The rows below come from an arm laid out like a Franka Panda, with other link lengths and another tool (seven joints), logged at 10 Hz.
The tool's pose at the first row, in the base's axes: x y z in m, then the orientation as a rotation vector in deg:
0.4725, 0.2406, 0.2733, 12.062, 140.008, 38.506
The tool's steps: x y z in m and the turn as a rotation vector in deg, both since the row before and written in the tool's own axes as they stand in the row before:
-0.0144, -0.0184, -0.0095, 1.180, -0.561, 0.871
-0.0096, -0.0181, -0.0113, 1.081, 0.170, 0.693
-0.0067, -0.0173, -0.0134, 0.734, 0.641, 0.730
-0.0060, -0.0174, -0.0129, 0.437, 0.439, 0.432
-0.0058, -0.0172, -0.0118, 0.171, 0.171, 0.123
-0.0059, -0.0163, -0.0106, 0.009, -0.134, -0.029
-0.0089, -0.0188, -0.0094, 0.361, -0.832, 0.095
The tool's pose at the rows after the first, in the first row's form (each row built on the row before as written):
0.4788, 0.2166, 0.2778, 13.765, 139.958, 37.311
0.4795, 0.1935, 0.2814, 15.009, 140.546, 36.349
0.4763, 0.1712, 0.2857, 16.045, 141.444, 35.947
0.4727, 0.1493, 0.2894, 16.647, 142.031, 35.720
0.4695, 0.1281, 0.2923, 16.826, 142.259, 35.611
0.4671, 0.1081, 0.2949, 16.825, 142.134, 35.549
0.4677, 0.0854, 0.2968, 17.282, 141.474, 34.905

